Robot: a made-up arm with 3 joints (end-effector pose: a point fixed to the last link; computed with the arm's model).
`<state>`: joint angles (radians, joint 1 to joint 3).
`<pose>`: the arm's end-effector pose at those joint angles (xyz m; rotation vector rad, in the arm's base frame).
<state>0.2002 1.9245 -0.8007</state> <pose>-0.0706 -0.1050 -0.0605 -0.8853 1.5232 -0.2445</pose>
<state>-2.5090 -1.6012 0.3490</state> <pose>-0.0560 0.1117 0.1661 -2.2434 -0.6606 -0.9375</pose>
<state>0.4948 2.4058 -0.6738</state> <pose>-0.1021 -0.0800 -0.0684 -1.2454 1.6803 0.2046</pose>
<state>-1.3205 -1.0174 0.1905</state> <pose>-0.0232 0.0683 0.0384 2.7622 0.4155 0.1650</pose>
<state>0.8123 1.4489 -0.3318</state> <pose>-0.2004 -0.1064 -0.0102 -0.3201 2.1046 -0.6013</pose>
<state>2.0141 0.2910 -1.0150</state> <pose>-0.2950 0.0188 0.3135 0.7052 -0.9856 2.2947</pose>
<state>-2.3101 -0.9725 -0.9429</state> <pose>-0.1074 0.2532 0.1633 1.6812 1.7305 1.3800</pose>
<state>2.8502 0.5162 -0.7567</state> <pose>-0.1458 0.0826 0.3401 1.0110 -0.6165 1.8271</pose>
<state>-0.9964 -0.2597 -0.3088</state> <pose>-0.0209 0.0779 -0.0276 1.8256 1.0028 0.0035</pose>
